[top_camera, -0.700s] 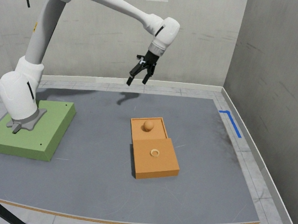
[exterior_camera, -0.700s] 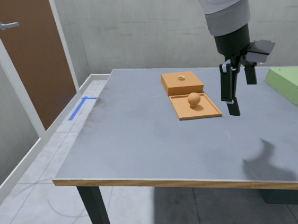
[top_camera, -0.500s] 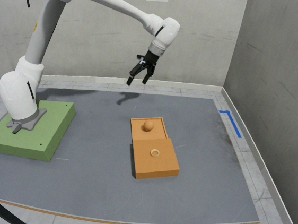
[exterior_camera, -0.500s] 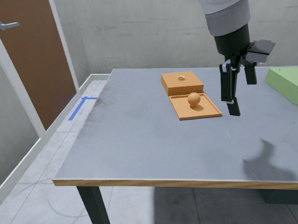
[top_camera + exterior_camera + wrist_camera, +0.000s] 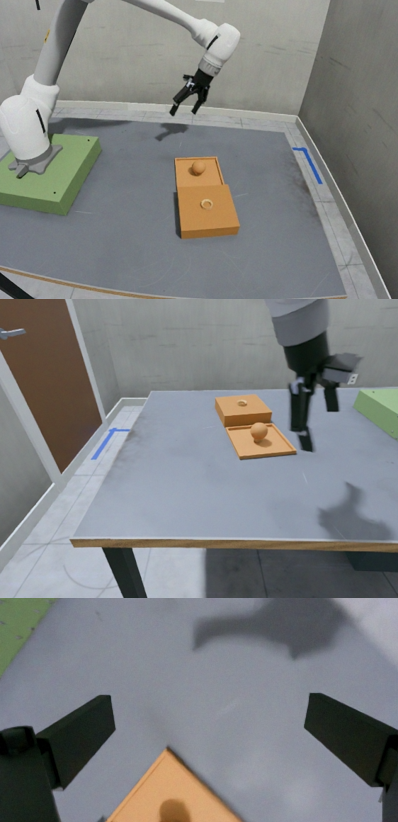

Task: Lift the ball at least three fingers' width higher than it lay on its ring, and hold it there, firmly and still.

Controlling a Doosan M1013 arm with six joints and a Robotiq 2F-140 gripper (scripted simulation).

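My gripper is now 21 cm to the left of the orange ball, 13 cm above it and 9 cm short of it. From my hand the other things lie so: orange block (41 cm to the right, 13 cm below, 13 cm ahead).
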